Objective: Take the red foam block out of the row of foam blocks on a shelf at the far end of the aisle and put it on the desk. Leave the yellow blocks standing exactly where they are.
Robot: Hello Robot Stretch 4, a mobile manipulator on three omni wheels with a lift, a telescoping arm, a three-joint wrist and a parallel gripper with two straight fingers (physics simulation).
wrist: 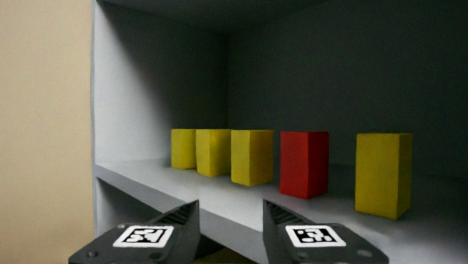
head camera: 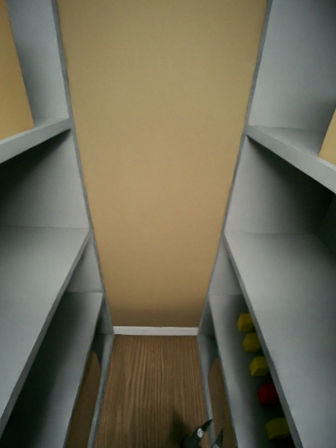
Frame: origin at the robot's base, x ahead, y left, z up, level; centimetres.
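Seen in the pictures: gripper, fingertip midpoint: (wrist: 231, 218) (head camera: 217, 423).
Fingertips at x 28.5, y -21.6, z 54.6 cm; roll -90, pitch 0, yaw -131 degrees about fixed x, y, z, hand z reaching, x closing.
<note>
A point is followed by its place in that frame.
The red foam block (head camera: 268, 394) @(y -41.2, x 36.0, z 59.6 cm) (wrist: 304, 164) @(y -40.4, x 35.5, z 55.3 cm) stands upright in a row on a lower shelf of the right-hand unit. In the wrist view a yellow block (wrist: 383, 175) @(y -40.6, x 25.7, z 55.1 cm) (head camera: 277, 428) @(y -40.9, x 25.8, z 59.5 cm) stands to its right, and three yellow blocks stand to its left: a near one (wrist: 251, 157) @(y -40.6, x 45.6, z 55.3 cm) (head camera: 259, 366) @(y -40.9, x 46.1, z 59.6 cm), a middle one (wrist: 213, 152) @(y -40.8, x 56.1, z 55.2 cm) (head camera: 252, 342) @(y -41.0, x 56.2, z 59.4 cm) and a far one (wrist: 183, 149) @(y -40.3, x 66.3, z 55.1 cm) (head camera: 245, 322) @(y -40.7, x 66.3, z 58.8 cm). My gripper (wrist: 231, 218) @(y -21.6, x 28.5, z 54.6 cm) (head camera: 214, 434) is open and empty, outside the shelf's front edge, with the blocks ahead and the red one to the right of the fingers. The desk does not show.
The shelf board (wrist: 145, 186) @(y -27.9, x 57.6, z 50.3 cm) bearing the row has a raised front edge before my fingers. Shelf units line both sides of the aisle; another shelf board (head camera: 300, 280) @(y -49.5, x 60.2, z 96.3 cm) lies above the row. A tan wall (head camera: 160, 175) @(y 2.7, x 92.9, z 120.2 cm) closes the aisle's end above the wooden floor (head camera: 150, 380) @(y 5.3, x 61.1, z -2.8 cm).
</note>
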